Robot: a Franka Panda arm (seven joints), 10 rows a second.
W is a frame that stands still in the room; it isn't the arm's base.
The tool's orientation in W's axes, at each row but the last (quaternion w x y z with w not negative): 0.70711 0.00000 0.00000 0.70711; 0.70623 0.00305 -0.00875 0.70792; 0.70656 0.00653 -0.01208 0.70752; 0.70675 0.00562 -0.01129 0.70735; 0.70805 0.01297 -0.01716 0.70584; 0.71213 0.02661 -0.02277 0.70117; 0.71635 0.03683 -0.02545 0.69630; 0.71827 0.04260 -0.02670 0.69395; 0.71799 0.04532 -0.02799 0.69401; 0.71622 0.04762 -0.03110 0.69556; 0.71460 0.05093 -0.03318 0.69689; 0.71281 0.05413 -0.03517 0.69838
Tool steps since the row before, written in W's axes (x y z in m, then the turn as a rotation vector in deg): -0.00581 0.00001 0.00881 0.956 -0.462 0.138; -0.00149 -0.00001 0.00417 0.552 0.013 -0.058; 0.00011 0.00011 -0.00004 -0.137 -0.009 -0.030; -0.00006 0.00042 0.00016 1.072 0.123 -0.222; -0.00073 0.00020 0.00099 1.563 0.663 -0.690; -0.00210 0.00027 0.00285 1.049 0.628 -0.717; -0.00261 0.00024 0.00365 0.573 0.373 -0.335; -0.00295 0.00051 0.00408 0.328 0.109 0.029; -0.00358 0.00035 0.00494 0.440 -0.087 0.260; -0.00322 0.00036 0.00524 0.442 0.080 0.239; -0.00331 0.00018 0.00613 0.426 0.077 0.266; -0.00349 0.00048 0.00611 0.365 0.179 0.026
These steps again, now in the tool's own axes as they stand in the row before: 0.00001 0.00581 0.00881 -0.462 -0.956 0.138; 0.00006 0.00146 0.00418 0.011 -0.552 -0.063; 0.00011 -0.00011 -0.00004 -0.010 0.137 -0.029; 0.00042 0.00006 0.00015 0.117 -1.070 -0.233; 0.00024 0.00072 0.00098 0.638 -1.557 -0.727; 0.00044 0.00212 0.00281 0.593 -1.044 -0.754; 0.00048 0.00268 0.00358 0.359 -0.568 -0.358; 0.00080 0.00306 0.00395 0.123 -0.323 0.025; 0.00073 0.00372 0.00479 -0.044 -0.436 0.278; 0.00084 0.00336 0.00510 0.119 -0.433 0.238; 0.00082 0.00347 0.00599 0.119 -0.417 0.265; 0.00117 0.00367 0.00591 0.189 -0.361 0.012
